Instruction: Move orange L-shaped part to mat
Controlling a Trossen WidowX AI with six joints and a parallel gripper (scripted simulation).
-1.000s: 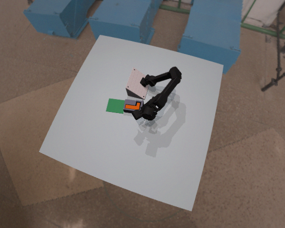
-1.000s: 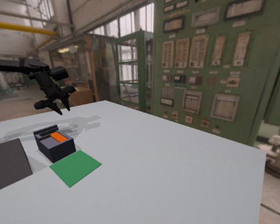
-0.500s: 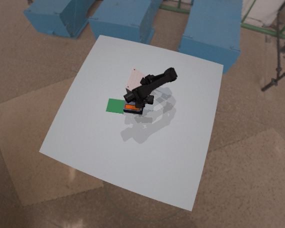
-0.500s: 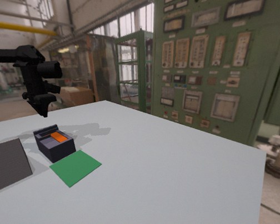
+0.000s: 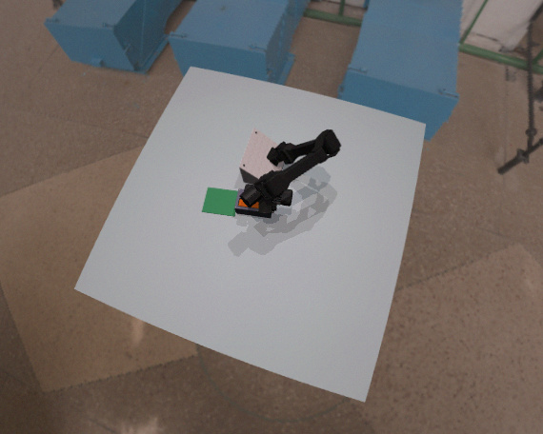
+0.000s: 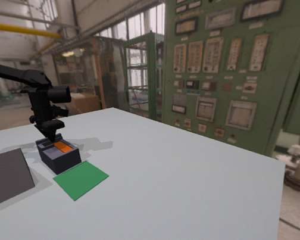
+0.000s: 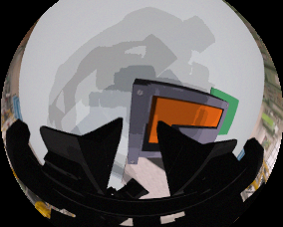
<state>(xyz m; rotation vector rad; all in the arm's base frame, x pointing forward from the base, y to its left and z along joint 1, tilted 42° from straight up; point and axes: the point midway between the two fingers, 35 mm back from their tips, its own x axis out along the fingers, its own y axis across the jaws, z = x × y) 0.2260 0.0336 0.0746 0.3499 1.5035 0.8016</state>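
My gripper tip is 50 mm to the left of the orange L-shaped part, 20 mm above it and 10 mm short of it. From my gripper tip the other things lie so: green mat: 210 mm to the right, 90 mm below, 50 mm ahead.
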